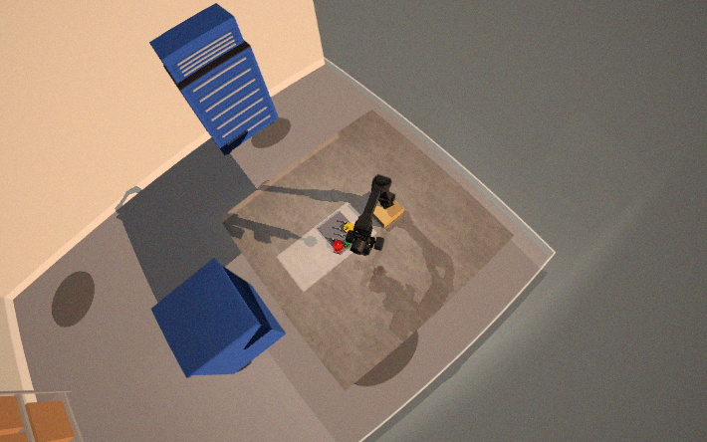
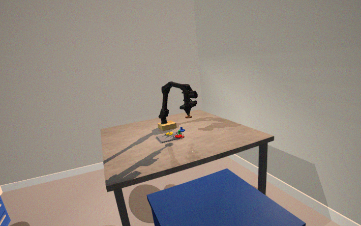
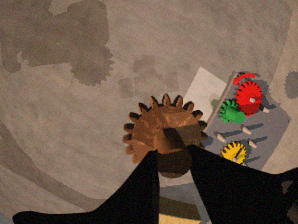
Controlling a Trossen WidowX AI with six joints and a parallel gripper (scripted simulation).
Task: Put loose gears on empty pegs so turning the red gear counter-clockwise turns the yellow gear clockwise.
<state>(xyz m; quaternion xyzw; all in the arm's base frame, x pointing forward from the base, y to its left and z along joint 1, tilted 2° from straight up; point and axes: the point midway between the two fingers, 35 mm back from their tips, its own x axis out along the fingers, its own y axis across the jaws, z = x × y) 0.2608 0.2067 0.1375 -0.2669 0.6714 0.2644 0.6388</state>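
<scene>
Now: the green gear 140 mm below my gripper tip, 120 mm to the right of it and 70 mm ahead of it. Also, from my gripper tip: red gear 150 mm below, 140 mm to the right, 110 mm ahead; blue gear 150 mm below, 70 mm to the right, 50 mm behind; brown gear 10 mm below.
</scene>
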